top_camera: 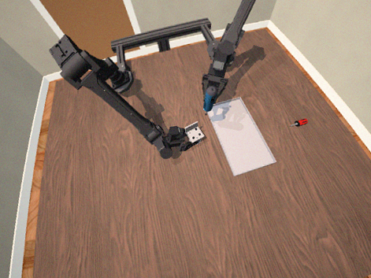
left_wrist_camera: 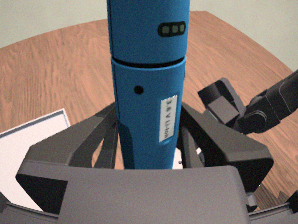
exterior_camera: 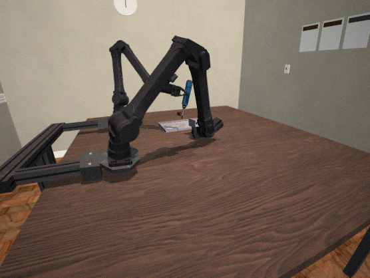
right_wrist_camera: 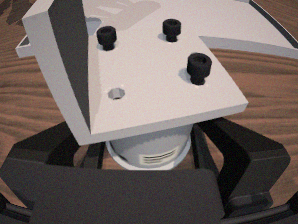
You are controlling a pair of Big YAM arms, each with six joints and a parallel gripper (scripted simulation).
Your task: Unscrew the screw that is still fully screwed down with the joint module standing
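Now: right hand 10 mm below the joint module body. Also, from my right hand: bracket (50 mm above); flat tray (30 mm ahead, 230 mm to the left, 20 mm below); small red-handled screwdriver (70 mm ahead, 570 mm to the left, 10 mm below).
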